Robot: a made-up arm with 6 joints.
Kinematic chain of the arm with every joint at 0, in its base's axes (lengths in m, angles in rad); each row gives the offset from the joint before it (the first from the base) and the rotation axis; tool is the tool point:
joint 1: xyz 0 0 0.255 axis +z
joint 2: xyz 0 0 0 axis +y
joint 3: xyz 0 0 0.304 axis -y
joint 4: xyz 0 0 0 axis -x
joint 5: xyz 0.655 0 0 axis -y
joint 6: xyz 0 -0.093 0 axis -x
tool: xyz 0 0 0
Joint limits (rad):
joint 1: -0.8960..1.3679
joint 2: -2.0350..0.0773
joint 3: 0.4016..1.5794
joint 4: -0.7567..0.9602
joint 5: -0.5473..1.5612
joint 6: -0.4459..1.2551
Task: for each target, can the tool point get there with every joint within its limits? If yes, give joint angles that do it. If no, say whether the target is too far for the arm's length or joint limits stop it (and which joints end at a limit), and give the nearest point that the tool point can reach.
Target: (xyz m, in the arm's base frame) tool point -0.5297 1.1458 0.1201
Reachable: no: too far | nearest point -0.6399 0.7144 0.1496 | short by 0.446 m
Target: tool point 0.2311 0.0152 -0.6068
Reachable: no: joint limits stop it (at a limit: joint 1, joint 2, joint 3, joint 4) | nearest point -0.1131 -0.8142 -0.2472 | short by 0.967 m
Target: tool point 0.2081 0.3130 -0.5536
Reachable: no: joint limits stop it (at a limit: joint 1, joint 2, joint 3, joint 4) | nearest point -0.5541 0.6072 -0.2472 | short by 0.873 m
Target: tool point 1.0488 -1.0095 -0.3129
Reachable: no: too far | nearest point -0.0808 -0.8509 -0.1897 | short by 1.147 m
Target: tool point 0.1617 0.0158 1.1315
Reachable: yes | joints 0.6810 -0.4323 0.7641 -0.2735 1.0034 0.8332
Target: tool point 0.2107 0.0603 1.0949
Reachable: yes | joints 0.6505 -0.4429 0.6669 -0.5438 0.9812 0.6497
